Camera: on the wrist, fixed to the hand. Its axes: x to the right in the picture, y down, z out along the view.
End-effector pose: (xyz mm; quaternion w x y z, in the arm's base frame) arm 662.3 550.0 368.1 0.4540 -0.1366 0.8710 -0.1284
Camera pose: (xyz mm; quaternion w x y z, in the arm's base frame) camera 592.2 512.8 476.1 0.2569 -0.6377 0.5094 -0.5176
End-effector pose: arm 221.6 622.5 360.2 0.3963 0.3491 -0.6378 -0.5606
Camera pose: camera 337.2 591.0 300.3 0.1508 -0.7378 0.2901 0.5906
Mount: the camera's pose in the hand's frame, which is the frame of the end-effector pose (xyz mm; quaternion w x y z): -29.9 -63.6 -114.1 0.7139 0.1310 -0.0037 -0.6878
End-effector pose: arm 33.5 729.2 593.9 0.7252 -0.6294 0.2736 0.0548
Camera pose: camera -2.2 616.7 657.4 0.6389 -0.5424 -0.2331 -0.4932
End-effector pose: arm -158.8 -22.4 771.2 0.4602 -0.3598 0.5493 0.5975
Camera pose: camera -97.8 -141.4 762.8 0.7887 -0.5722 0.2213 0.0394
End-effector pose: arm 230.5 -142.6 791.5 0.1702 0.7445 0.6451 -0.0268
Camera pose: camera 143.4 -131.2 892.7 0.0079 0.1100 0.9685 -0.2235
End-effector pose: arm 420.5 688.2 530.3 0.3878 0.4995 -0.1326 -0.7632
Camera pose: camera 496.0 773.2 459.4 0.3140 -0.4958 -0.1475 0.7961
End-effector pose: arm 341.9 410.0 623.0 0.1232 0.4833 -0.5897 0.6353
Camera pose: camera 349.6 538.9 658.9 0.4594 0.7691 -0.0058 0.4443
